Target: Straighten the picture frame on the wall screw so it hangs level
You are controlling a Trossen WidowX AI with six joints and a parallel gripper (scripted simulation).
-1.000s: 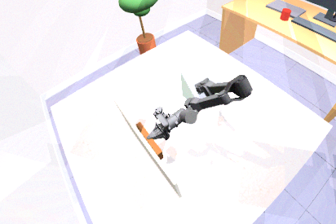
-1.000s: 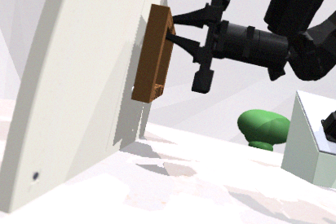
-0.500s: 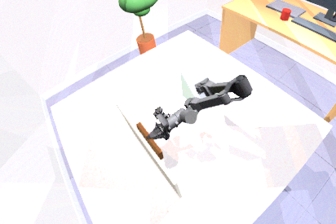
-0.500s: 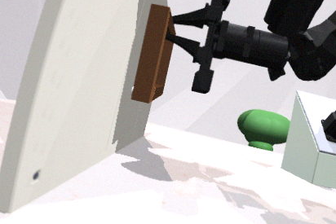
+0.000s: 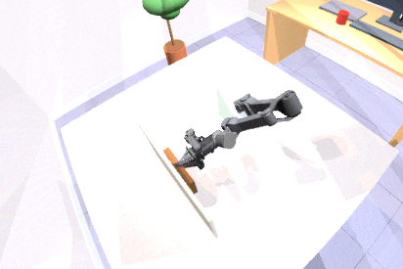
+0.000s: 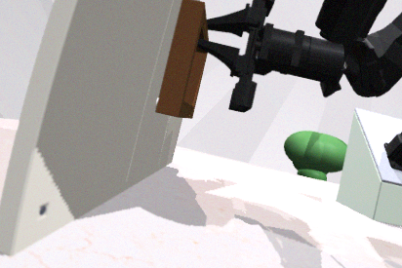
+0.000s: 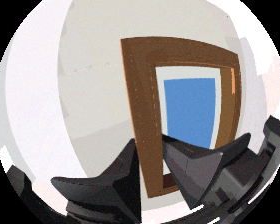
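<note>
Right now my gripper tip is 5 cm above the brown picture frame. Also, from my gripper tip: wall panel (1 cm ahead, 1 cm to the left, 6 cm below).
</note>
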